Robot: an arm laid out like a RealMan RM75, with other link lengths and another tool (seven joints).
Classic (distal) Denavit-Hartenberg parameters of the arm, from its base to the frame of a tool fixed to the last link. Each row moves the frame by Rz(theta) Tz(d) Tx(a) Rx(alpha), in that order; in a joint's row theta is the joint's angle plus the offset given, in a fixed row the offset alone. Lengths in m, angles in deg.
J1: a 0  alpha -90  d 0.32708  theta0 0
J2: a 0  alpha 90  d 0  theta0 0
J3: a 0  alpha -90  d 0.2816  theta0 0
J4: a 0  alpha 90  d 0  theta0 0
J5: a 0  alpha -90  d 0.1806  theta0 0
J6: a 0  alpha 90  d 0  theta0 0
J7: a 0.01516  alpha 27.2  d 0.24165  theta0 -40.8
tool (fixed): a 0  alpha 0  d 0.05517  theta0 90
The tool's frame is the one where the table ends.
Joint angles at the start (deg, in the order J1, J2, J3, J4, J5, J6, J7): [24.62 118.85 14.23 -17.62 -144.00 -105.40 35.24]
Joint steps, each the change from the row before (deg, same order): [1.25 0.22 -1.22 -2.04 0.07 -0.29 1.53]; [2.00 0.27 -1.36 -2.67 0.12 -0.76 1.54]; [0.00 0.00 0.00 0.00 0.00 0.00 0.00]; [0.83 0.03 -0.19 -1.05 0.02 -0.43 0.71]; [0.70 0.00 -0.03 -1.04 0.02 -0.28 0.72]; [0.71 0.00 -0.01 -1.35 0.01 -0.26 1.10]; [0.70 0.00 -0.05 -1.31 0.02 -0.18 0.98]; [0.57 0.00 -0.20 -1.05 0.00 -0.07 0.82]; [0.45 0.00 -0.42 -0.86 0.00 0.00 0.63]
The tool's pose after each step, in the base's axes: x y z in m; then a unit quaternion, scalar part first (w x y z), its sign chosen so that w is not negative. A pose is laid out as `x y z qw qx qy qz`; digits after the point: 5 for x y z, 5 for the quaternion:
0.21635 0.34929 0.00131 0.18121 -0.63965 0.42825 0.61206
0.20930 0.35409 -0.00008 0.17030 -0.65551 0.42250 0.60232
0.20930 0.35409 -0.00008 0.17030 -0.65551 0.42250 0.60232
0.20630 0.35681 0.00110 0.16695 -0.66005 0.41989 0.60013
0.20487 0.35994 0.00278 0.16641 -0.66339 0.41818 0.59779
0.20466 0.36362 0.00488 0.16738 -0.66625 0.41857 0.59405
0.20451 0.36738 0.00684 0.16892 -0.66953 0.41828 0.59012
0.20448 0.37022 0.00781 0.16980 -0.67290 0.41844 0.58590
0.20456 0.37208 0.00781 0.16988 -0.67706 0.41846 0.58106

